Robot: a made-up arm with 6 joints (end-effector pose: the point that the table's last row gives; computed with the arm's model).
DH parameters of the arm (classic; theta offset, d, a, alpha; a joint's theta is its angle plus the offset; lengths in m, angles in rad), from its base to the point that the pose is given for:
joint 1: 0 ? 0 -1.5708
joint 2: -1.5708 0 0.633 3.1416
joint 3: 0 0 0 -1.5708
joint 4: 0 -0.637 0 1.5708
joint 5: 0 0.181 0 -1.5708
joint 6: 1.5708 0 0 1.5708
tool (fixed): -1.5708 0 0 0
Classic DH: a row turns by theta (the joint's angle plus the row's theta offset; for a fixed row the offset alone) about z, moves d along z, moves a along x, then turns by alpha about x.
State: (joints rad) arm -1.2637 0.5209 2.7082 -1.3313 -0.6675 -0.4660
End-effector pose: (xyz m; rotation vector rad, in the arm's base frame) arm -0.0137 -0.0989 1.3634 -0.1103 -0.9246 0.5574
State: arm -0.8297 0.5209 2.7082 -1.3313 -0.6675 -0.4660
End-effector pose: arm 0.0292 -0.0955 1.3634 0.0940 -0.9531 0.9584
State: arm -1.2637 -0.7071 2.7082 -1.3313 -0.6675 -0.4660
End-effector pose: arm -0.3650 1.0089 0.6713 -1.2997 -0.8436 1.0439
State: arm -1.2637 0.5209 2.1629 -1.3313 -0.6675 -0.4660
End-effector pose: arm 0.0936 -0.4372 1.3899 0.3986 -0.8815 0.3065
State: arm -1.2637 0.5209 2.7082 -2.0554 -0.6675 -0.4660
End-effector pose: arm 0.1038 -0.0483 1.3544 0.1644 -0.5200 1.1404
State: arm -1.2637 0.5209 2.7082 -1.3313 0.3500 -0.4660
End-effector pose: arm -0.0137 -0.0989 1.3634 -0.0646 -1.8039 1.0694
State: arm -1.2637 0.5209 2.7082 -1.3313 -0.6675 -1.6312
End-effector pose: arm -0.0137 -0.0989 1.3634 0.9360 -0.4851 1.0153
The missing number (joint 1, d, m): 0.193
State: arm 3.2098 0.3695 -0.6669 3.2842 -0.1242 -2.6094
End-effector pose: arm -0.5175 -0.2149 0.2220 1.1385 0.8663 -2.3783
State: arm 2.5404 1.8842 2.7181 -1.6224 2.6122 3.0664
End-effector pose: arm -0.9653 0.6507 0.3481 -1.0218 0.5893 0.4812
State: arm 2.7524 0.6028 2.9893 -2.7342 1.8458 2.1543
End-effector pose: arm -0.0114 -0.1749 1.2032 1.1613 1.3262 2.1520
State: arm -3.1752 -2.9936 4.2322 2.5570 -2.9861 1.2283
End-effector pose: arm -0.2052 -0.1441 0.1410 -1.6476 0.5253 0.7569
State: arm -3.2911 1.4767 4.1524 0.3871 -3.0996 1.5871
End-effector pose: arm -0.0051 0.1703 0.4776 0.6690 1.6368 -2.4679
